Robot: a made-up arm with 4 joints. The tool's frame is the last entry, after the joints. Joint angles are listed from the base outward. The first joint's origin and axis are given. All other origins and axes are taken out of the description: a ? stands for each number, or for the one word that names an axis. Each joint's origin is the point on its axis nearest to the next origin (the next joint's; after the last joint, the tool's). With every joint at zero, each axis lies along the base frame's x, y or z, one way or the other. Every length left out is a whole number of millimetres.
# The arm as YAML. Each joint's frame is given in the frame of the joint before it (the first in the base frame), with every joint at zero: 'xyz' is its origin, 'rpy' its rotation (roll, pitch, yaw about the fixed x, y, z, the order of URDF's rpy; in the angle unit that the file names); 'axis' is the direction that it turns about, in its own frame. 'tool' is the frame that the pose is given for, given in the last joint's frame.
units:
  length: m
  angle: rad
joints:
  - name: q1
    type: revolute
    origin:
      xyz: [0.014, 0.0, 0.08]
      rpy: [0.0, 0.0, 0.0]
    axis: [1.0, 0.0, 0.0]
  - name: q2
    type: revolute
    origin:
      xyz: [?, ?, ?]
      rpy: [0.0, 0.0, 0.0]
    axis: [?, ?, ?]
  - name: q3
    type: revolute
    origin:
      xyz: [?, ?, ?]
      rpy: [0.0, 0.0, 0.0]
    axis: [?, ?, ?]
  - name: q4
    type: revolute
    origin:
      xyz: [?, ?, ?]
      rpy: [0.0, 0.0, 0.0]
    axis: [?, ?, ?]
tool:
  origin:
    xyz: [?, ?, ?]
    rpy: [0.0, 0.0, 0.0]
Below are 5 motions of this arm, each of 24 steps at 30 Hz.
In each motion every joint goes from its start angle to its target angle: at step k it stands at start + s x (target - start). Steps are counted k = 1, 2, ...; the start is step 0. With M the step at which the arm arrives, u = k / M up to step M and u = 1 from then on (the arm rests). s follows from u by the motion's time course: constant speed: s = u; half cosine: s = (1 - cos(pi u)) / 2; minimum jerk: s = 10 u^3 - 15 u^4 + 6 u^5.
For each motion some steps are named. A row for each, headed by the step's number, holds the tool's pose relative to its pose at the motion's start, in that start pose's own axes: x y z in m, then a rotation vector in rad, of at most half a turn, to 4 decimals.
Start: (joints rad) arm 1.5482 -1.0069 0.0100 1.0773
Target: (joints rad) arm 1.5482 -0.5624 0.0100 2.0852
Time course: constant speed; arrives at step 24
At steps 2, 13, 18, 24:
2: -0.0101 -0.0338 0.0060 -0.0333 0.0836 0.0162
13: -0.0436 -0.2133 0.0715 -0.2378 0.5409 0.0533
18: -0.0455 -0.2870 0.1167 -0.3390 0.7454 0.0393
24: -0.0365 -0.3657 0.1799 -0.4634 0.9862 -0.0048

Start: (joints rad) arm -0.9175 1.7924 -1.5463 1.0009
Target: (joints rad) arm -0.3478 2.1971 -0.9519 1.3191
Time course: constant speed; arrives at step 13
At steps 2, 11, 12, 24:
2: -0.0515 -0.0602 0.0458 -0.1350 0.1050 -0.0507
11: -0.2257 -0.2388 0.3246 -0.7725 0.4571 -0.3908
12: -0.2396 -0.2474 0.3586 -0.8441 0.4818 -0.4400
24: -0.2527 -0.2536 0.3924 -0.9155 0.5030 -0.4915

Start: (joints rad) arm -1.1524 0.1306 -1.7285 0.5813
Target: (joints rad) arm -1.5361 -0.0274 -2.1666 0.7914
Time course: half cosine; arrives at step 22
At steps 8, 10, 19, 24:
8: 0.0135 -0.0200 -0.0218 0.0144 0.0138 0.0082
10: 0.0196 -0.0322 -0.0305 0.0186 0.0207 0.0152
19: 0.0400 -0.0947 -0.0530 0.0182 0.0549 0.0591
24: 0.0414 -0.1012 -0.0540 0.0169 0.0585 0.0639

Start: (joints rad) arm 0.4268 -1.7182 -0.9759 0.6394
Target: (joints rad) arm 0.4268 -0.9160 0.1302 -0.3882
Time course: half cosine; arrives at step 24
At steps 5, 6, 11, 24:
5: -0.0266 -0.0436 0.0460 -0.1230 -0.0401 -0.0213
6: -0.0362 -0.0623 0.0665 -0.1760 -0.0583 -0.0243
11: -0.0738 -0.1886 0.2216 -0.5405 -0.1995 0.0464
24: -0.0033 -0.3751 0.5886 -1.1412 -0.5343 0.6369

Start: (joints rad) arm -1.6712 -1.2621 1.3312 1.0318
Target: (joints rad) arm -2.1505 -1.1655 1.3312 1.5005
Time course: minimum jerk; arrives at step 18
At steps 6, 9, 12, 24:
6: 0.0271 0.0977 -0.0136 0.0628 0.0559 -0.0692
9: 0.0772 0.2296 -0.0196 0.1583 0.1329 -0.1569
12: 0.1413 0.3549 -0.0110 0.2634 0.2087 -0.2347
24: 0.1955 0.4397 0.0041 0.3450 0.2622 -0.2844

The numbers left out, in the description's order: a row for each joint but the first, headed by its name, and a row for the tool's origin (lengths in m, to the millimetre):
q2: xyz 0.0 0.149 -0.046, axis 0.0 0.0 1.0
q3: xyz -0.77 0.061 0.0, axis -1.0 0.0 0.0
q4: xyz 0.0 -0.042 0.053, axis 0.0 1.0 0.0
tool: xyz -0.069 0.0 -0.126

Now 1 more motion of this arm.
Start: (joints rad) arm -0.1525 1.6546 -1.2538 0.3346
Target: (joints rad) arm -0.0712 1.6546 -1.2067 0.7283
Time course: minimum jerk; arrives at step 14
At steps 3, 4, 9, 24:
3: -0.0025 -0.0041 0.0011 -0.0053 0.0256 0.0037
4: -0.0052 -0.0085 0.0023 -0.0112 0.0533 0.0076
9: -0.0234 -0.0441 0.0163 -0.0630 0.2765 0.0323
24: -0.0289 -0.0581 0.0237 -0.0856 0.3663 0.0387

